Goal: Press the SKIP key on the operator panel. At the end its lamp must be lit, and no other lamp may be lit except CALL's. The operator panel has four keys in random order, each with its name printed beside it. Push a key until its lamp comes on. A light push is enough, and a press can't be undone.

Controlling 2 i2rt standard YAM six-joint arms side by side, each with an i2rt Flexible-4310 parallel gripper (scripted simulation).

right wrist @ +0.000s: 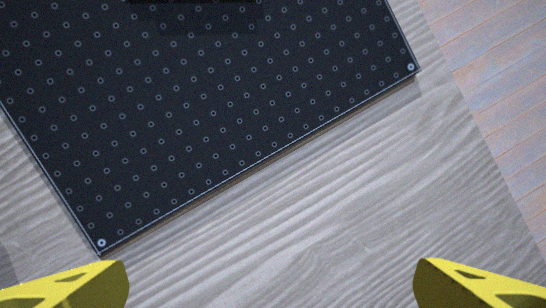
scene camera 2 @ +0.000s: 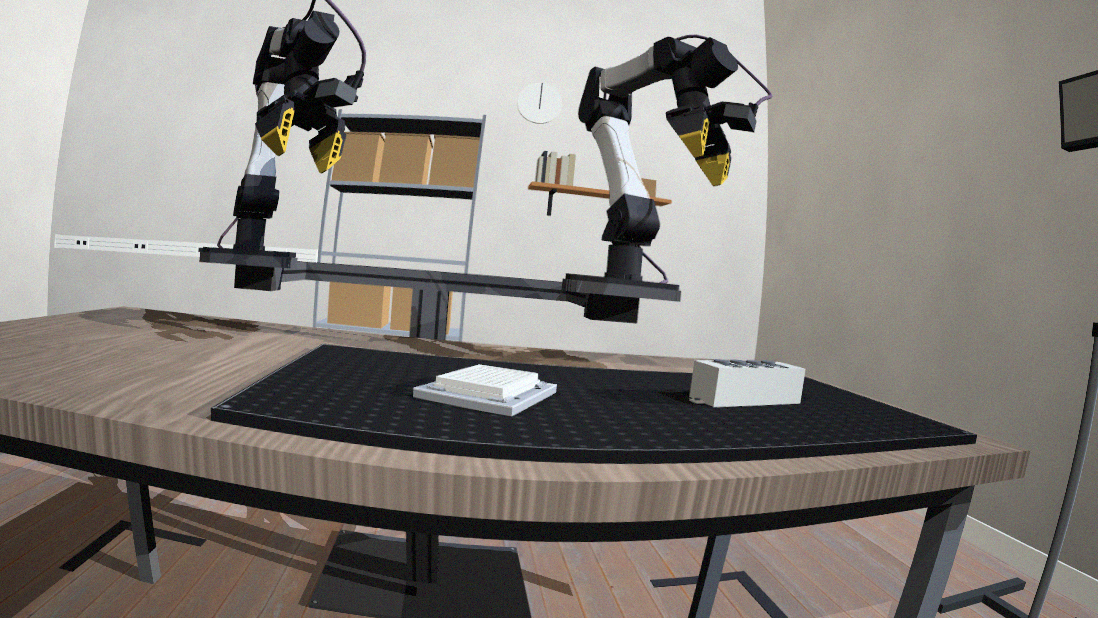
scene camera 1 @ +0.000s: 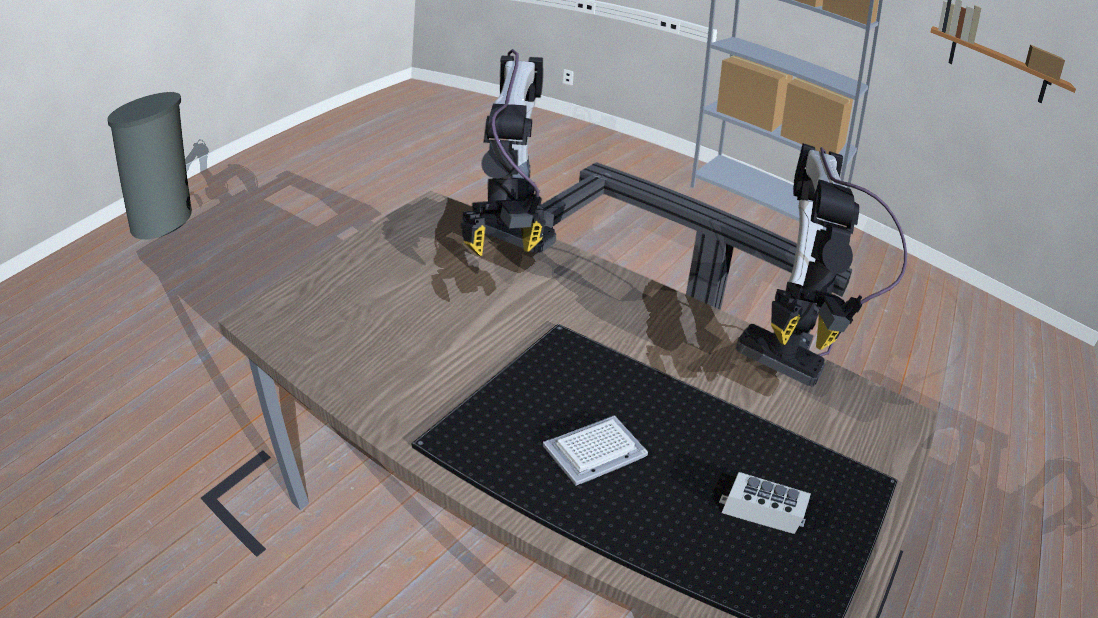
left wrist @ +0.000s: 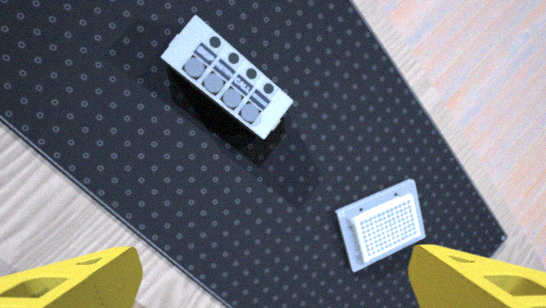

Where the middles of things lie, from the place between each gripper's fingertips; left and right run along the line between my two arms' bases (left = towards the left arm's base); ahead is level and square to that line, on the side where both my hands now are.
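Scene:
The white well plate point(scene camera 2: 482, 381) is far below my left gripper point(scene camera 2: 708, 171), far to the right of it and a fair way ahead of it. As for the operator panel point(scene camera 2: 719, 385), my left gripper is 300 mm above it, 70 mm short of it and 60 mm to the right of it.
The operator panel is 660 mm to the left of my right hand point(scene camera 2: 303, 163) and 250 mm below it. My right hand itself is far above the white well plate, far to the right of it and a little short of it. Going by their middles, the white well plate is the nearest to my right hand of the things named here, and by its middle the white well plate is nearer to my right hand than to my left gripper.

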